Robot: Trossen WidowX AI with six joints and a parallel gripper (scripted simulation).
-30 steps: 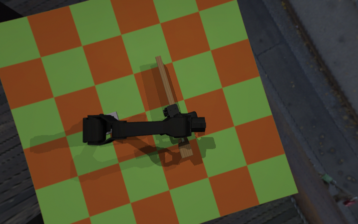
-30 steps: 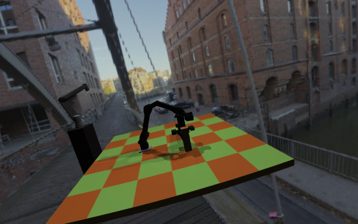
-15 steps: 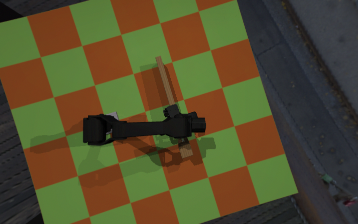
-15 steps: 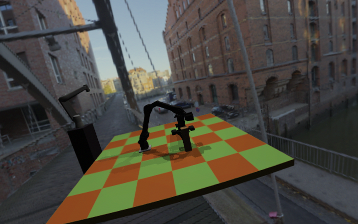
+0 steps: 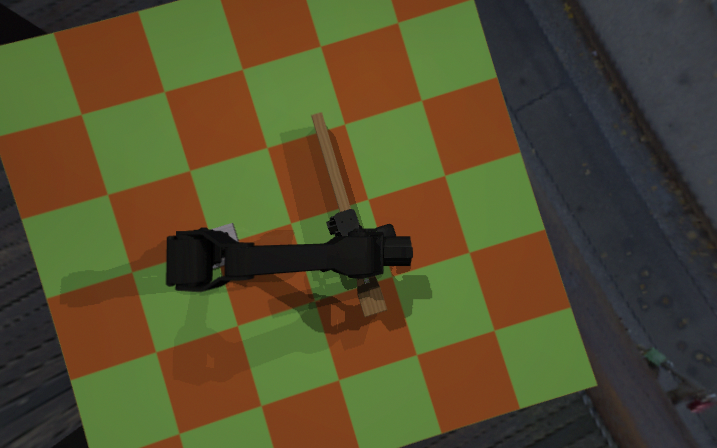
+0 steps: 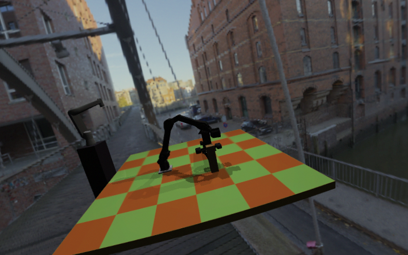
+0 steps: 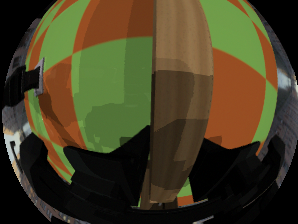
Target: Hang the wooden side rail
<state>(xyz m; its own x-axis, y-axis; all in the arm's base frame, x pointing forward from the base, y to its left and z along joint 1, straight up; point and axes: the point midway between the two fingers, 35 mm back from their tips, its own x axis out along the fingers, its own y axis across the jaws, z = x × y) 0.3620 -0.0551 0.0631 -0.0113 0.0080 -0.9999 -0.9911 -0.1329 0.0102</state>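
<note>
Right now the headboard post is 20 mm ahead of my gripper tip, 110 mm to the right of it and 40 mm above it.
</note>
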